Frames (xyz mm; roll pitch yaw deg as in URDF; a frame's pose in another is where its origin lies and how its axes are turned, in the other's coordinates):
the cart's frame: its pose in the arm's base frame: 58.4 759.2 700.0 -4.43 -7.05 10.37
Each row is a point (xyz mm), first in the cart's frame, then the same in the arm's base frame.
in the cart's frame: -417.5 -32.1 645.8
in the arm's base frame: -430.4 687.9 1290.2
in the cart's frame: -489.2 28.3 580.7
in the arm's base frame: -502.0 730.9 1212.4
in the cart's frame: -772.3 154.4 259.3
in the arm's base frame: -756.6 786.9 849.9
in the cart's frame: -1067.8 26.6 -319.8
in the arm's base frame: -945.6 577.3 250.5
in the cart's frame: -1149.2 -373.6 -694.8
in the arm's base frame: -906.6 149.4 -99.9
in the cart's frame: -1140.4 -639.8 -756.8
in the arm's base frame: -844.4 -113.9 -139.8
